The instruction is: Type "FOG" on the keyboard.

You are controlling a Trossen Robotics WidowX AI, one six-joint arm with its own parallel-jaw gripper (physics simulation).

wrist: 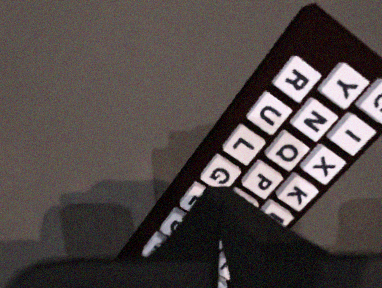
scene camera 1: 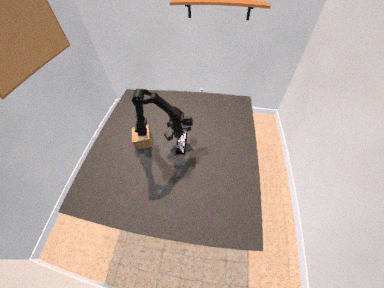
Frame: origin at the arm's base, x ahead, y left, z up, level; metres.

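Where they show: gripper, fingertip midpoint: (wrist: 216, 196) (scene camera 1: 178, 138); arm's base, link origin: (scene camera 1: 142, 132).
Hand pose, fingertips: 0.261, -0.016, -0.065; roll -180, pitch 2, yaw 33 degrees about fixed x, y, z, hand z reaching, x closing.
Things, the pixels of their top centre, and the offset from my fingertips, as dx, dy, dz. Level surfaces: height alone.
- dark keyboard, top centre: (wrist: 233, 215) (scene camera 1: 181, 142) +0.021, -0.014, -0.022
- G key, top centre: (wrist: 220, 175) +0.003, +0.001, -0.022
- L key, top centre: (wrist: 244, 146) +0.004, +0.019, -0.022
- P key, top centre: (wrist: 262, 181) +0.022, +0.009, -0.022
- dark mat, surface height: dz -0.039
The dark keyboard (scene camera 1: 182, 144) (wrist: 311, 35) with white letter keys lies slanted under my gripper. In the wrist view the G key (wrist: 220, 171) shows right above the fingertips in the picture, with the L key (wrist: 243, 145) and the P key (wrist: 262, 181) near it. My gripper (scene camera 1: 180, 134) (wrist: 216, 196) is shut and empty, its tips at the lower edge of the G key in the wrist view; whether they touch a key I cannot tell. The fingers hide several keys. Keys left of the tips show in part, their letters unclear. No F key can be made out.
The arm's base stands on a wooden block (scene camera 1: 142, 138) left of the keyboard on the dark mat (scene camera 1: 215, 200). The arm's shadow falls across the mat. An orange shelf (scene camera 1: 220, 4) hangs on the back wall, and a brown panel (scene camera 1: 30, 45) is at the upper left.
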